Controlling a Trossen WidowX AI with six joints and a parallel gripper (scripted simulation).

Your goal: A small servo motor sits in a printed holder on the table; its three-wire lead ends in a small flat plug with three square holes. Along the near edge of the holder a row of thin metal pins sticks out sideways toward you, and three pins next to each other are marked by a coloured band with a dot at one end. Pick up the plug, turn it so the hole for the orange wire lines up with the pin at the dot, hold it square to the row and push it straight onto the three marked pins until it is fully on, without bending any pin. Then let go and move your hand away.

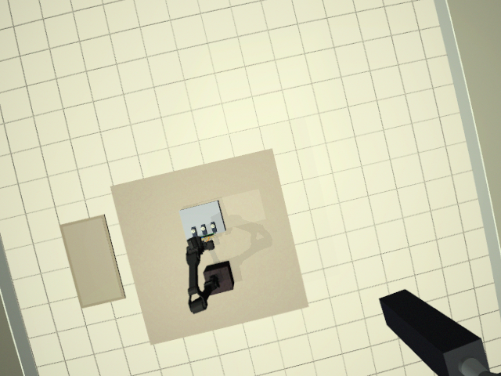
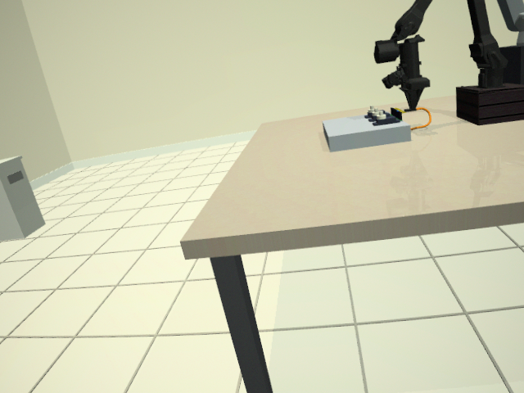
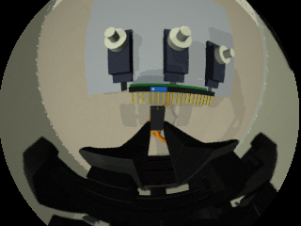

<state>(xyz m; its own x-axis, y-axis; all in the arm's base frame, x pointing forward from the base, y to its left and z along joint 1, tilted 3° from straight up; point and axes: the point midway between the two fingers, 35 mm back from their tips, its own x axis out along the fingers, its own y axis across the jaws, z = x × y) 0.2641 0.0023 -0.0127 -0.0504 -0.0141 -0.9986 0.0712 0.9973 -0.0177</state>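
Right now my gripper tip is 5 cm short of the blue band. From my gripper tip the other things lie so: grey printed holder (20 cm ahead, 5 cm below, 4 cm to the right).
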